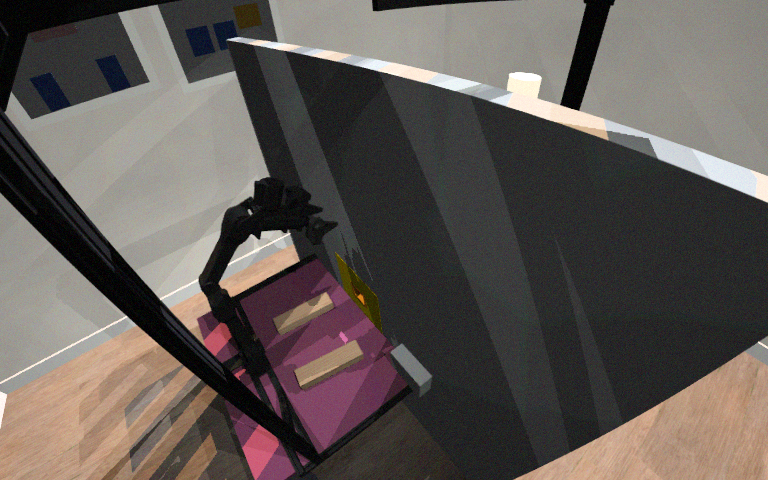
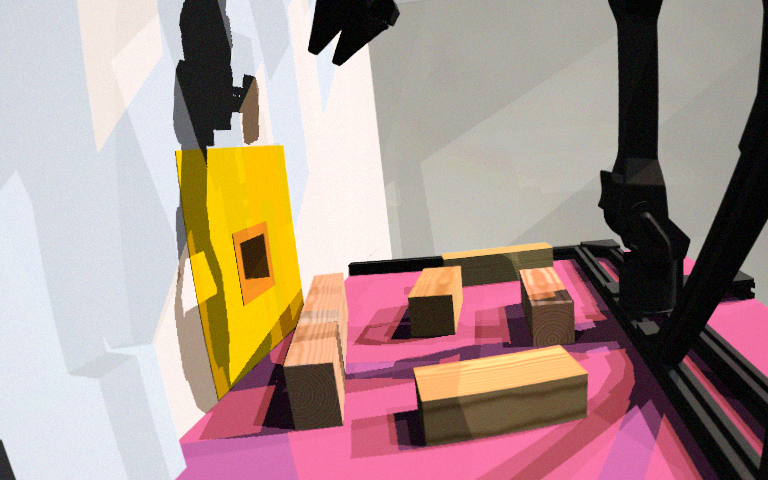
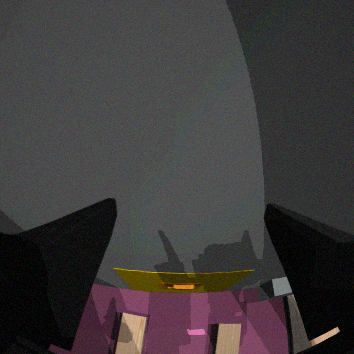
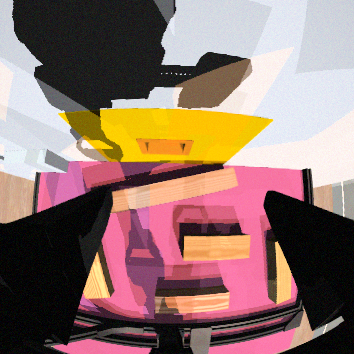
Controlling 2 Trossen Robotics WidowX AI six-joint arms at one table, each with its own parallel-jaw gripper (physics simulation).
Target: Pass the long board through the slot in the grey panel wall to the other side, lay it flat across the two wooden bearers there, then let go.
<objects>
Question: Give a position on a grey block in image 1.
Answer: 408, 367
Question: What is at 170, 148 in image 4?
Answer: An orange-framed slot.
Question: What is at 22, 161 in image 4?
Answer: A grey block.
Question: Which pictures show the left gripper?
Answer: Image 1 and image 3 only.
</objects>
